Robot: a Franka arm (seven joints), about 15 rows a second.
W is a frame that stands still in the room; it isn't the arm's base.
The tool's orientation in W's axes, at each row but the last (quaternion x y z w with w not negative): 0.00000, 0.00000, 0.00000, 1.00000; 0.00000, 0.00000, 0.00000, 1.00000; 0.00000, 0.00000, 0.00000, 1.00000; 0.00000, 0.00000, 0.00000, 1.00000; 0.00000, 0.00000, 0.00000, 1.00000; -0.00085, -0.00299, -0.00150, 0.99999; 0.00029, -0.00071, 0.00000, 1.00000; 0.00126, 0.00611, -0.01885, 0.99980; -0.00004, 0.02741, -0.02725, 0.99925
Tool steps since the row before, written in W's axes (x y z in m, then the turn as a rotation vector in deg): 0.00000, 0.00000, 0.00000, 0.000, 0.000, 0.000; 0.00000, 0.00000, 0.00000, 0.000, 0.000, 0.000; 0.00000, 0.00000, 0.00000, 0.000, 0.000, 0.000; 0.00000, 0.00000, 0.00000, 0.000, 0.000, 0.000; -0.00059, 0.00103, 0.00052, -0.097, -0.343, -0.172; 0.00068, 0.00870, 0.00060, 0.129, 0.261, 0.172; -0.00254, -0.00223, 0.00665, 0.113, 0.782, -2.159; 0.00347, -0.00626, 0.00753, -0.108, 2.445, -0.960; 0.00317, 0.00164, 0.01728, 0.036, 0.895, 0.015
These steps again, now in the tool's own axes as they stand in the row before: 0.00000, 0.00000, 0.00000, 0.000, 0.000, 0.000; 0.00000, 0.00000, 0.00000, 0.000, 0.000, 0.000; 0.00000, 0.00000, 0.00000, 0.000, 0.000, 0.000; 0.00000, 0.00000, 0.00000, 0.000, 0.000, 0.000; -0.00059, 0.00103, 0.00052, -0.097, -0.343, -0.172; 0.00066, 0.00870, 0.00061, 0.129, 0.261, 0.172; -0.00253, -0.00223, 0.00665, 0.110, 0.781, -2.160; 0.00361, -0.00611, 0.00759, -0.188, 2.437, -0.968; 0.00212, 0.00178, 0.01743, -0.014, 0.896, 0.016
